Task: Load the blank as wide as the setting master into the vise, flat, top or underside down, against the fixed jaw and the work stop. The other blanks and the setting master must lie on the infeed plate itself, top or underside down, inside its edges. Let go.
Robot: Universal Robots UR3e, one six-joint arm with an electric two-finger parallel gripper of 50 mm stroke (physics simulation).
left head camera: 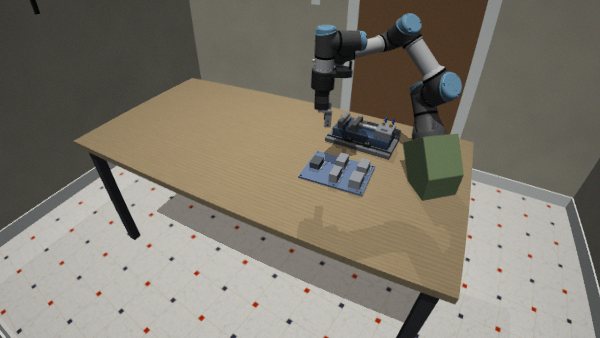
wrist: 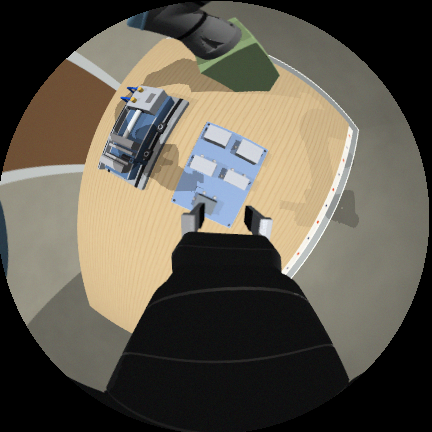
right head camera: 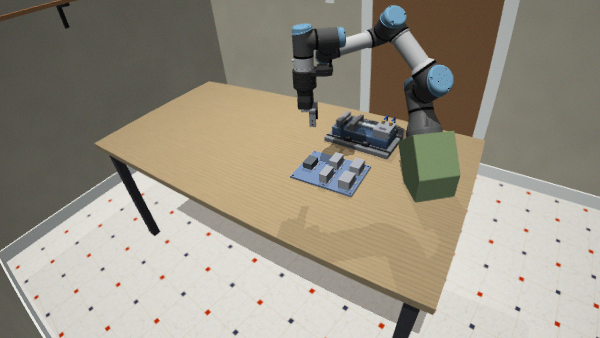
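Where they show: gripper, fingertip midpoint: [left head camera: 327, 123] [wrist: 224, 212] [right head camera: 313, 122]; arm's base at its link origin: [left head camera: 429, 138] [wrist: 217, 40] [right head camera: 424, 136].
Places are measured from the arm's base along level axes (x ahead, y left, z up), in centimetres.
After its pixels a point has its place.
Note:
The blue infeed plate [left head camera: 316, 174] {z -15.7, x 35.9, y 22.1 cm} [right head camera: 307, 173] {z -15.6, x 36.6, y 21.8 cm} [wrist: 230, 197] {z -15.7, x 33.8, y 22.1 cm} bears a dark grey block, which looks like the setting master [left head camera: 316, 161] {z -13.2, x 38.3, y 17.6 cm} [right head camera: 310, 162] {z -13.1, x 37.5, y 18.0 cm} [wrist: 205, 201] {z -13.2, x 37.7, y 16.4 cm}, and four light grey blanks: far left blank [left head camera: 342, 160] {z -12.1, x 29.0, y 13.5 cm} [wrist: 203, 165] {z -12.1, x 29.7, y 11.8 cm}, far right blank [left head camera: 363, 165] {z -12.1, x 20.6, y 12.6 cm} [wrist: 217, 136] {z -12.1, x 21.4, y 11.3 cm}, near left blank [left head camera: 335, 173] {z -12.1, x 28.2, y 22.3 cm} [wrist: 236, 179] {z -12.1, x 28.8, y 20.6 cm}, near right blank [left head camera: 356, 179] {z -12.1, x 20.1, y 21.9 cm} [wrist: 250, 151] {z -12.1, x 20.7, y 20.3 cm}. Their exact widths are hard to tell. The vise [left head camera: 365, 135] {z -10.5, x 26.4, y -6.6 cm} [right head camera: 362, 136] {z -11.2, x 26.7, y -5.8 cm} [wrist: 142, 125] {z -10.5, x 26.4, y -8.7 cm} stands behind the plate; no blank shows between its jaws. My gripper [left head camera: 327, 125] {z 5.9, x 34.2, y 19.0 cm} [right head camera: 312, 124] {z 5.9, x 34.2, y 19.0 cm} [wrist: 224, 212] {z 5.9, x 34.2, y 19.0 cm} is open and empty, high above the table.
A large green block [left head camera: 435, 165] {z -3.2, x -4.9, y 12.0 cm} [right head camera: 431, 165] {z -3.4, x -6.1, y 11.2 cm} [wrist: 242, 70] {z -5.7, x 2.8, y 8.3 cm} is at the right, beside the arm's base. Blue and yellow fittings stand up on the vise's right end. The wooden table [left head camera: 200, 135] {z -16.5, x 97.5, y 20.9 cm} [right head camera: 210, 135] {z -16.5, x 96.4, y 18.9 cm} extends to the left; a wall and a brown door are behind.

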